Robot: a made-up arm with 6 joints. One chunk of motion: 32 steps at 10 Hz.
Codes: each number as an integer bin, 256 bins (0 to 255) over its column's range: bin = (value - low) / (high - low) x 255, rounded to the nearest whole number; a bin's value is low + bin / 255 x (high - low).
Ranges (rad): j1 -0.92..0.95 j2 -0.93..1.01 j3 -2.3..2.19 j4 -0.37..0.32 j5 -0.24..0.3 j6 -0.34..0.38
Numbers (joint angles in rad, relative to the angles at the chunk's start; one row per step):
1: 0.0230 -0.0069 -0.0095 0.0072 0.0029 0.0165
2: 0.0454 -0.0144 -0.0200 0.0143 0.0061 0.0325
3: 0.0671 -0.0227 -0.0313 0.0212 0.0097 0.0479
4: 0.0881 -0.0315 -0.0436 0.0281 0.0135 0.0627
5: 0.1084 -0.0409 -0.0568 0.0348 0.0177 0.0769
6: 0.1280 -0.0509 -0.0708 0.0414 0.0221 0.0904
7: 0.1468 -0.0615 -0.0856 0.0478 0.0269 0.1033
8: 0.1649 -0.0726 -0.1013 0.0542 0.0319 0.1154
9: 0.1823 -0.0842 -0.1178 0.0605 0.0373 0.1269
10: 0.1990 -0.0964 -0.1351 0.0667 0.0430 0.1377
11: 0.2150 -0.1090 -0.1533 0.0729 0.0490 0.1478
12: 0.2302 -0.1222 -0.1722 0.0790 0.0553 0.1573
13: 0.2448 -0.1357 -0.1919 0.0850 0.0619 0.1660
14: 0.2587 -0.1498 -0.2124 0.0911 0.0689 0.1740
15: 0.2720 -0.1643 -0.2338 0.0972 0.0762 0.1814
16: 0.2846 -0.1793 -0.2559 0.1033 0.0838 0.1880
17: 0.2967 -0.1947 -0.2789 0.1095 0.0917 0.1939
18: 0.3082 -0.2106 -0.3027 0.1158 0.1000 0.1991
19: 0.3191 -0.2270 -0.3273 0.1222 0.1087 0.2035
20: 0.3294 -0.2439 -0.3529 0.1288 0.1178 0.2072
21: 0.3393 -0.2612 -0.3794 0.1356 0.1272 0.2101
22: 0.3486 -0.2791 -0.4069 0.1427 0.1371 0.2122
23: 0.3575 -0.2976 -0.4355 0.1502 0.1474 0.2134
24: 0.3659 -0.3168 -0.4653 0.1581 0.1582 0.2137
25: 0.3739 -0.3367 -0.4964 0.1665 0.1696 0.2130
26: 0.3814 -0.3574 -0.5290 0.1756 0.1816 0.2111
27: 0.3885 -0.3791 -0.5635 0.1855 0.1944 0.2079
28: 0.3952 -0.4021 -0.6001 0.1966 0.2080 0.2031
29: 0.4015 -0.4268 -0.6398 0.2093 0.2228 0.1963
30: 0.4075 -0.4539 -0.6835 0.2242 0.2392 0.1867
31: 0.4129 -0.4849 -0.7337 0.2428 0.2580 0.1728
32: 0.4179 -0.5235 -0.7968 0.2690 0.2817 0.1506
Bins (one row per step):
1: 129 121 130 139 115 126
2: 132 120 129 142 116 132
3: 135 119 129 145 118 137
4: 137 118 128 147 120 143
5: 140 117 127 150 122 148
6: 143 116 127 152 124 152
7: 145 114 126 154 126 157
8: 148 113 125 157 128 161
9: 150 111 124 159 131 165
10: 153 110 123 161 134 169
11: 155 108 122 164 136 173
12: 157 106 121 166 139 176
13: 159 104 120 168 143 179
14: 161 103 119 170 146 182
15: 163 101 117 173 149 185
16: 164 99 116 175 153 187
17: 166 97 115 177 157 189
18: 167 95 113 180 161 191
19: 169 92 112 182 165 192
20: 170 90 111 184 169 194
21: 172 88 109 187 173 195
22: 173 86 108 189 178 196
23: 174 83 106 192 183 196
24: 175 81 104 195 188 196
25: 176 78 102 198 193 196
26: 177 75 101 202 199 195
27: 178 72 99 205 205 194
28: 179 69 97 209 212 192
29: 180 66 94 214 219 190
30: 181 63 92 220 226 187
31: 182 59 89 226 235 182
32: 182 53 85 236 246 174

